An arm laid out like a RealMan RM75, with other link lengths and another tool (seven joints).
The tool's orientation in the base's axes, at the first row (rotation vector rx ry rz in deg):
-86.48, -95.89, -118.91
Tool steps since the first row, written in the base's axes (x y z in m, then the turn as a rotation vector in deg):
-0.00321, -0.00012, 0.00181, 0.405, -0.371, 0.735
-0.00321, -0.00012, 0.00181, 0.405, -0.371, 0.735
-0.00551, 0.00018, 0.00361, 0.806, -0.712, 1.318
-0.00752, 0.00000, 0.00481, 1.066, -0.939, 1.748
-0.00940, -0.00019, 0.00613, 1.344, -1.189, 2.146
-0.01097, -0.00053, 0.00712, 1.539, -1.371, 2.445
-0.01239, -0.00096, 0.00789, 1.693, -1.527, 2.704
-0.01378, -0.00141, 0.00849, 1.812, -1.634, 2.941
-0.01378, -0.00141, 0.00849, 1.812, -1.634, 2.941
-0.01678, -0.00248, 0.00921, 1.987, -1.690, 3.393
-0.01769, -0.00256, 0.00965, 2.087, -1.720, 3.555
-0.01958, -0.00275, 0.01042, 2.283, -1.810, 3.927
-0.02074, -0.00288, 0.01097, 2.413, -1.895, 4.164
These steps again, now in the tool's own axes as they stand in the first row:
0.00287, -0.00058, -0.00224, 0.134, 0.903, -0.095
0.00287, -0.00058, -0.00224, 0.134, 0.903, -0.095
0.00547, -0.00079, -0.00359, 0.176, 1.685, -0.157
0.00726, -0.00107, -0.00508, 0.238, 2.230, -0.206
0.00907, -0.00118, -0.00651, 0.257, 2.774, -0.259
0.01041, -0.00127, -0.00783, 0.280, 3.171, -0.303
0.01148, -0.00140, -0.00911, 0.310, 3.506, -0.349
0.01239, -0.00162, -0.01038, 0.365, 3.785, -0.377
0.01239, -0.00162, -0.01038, 0.365, 3.785, -0.377
0.01392, -0.00246, -0.01314, 0.568, 4.228, -0.347
0.01466, -0.00265, -0.01381, 0.618, 4.412, -0.321
0.01608, -0.00315, -0.01519, 0.737, 4.825, -0.299
0.01701, -0.00340, -0.01606, 0.797, 5.101, -0.303

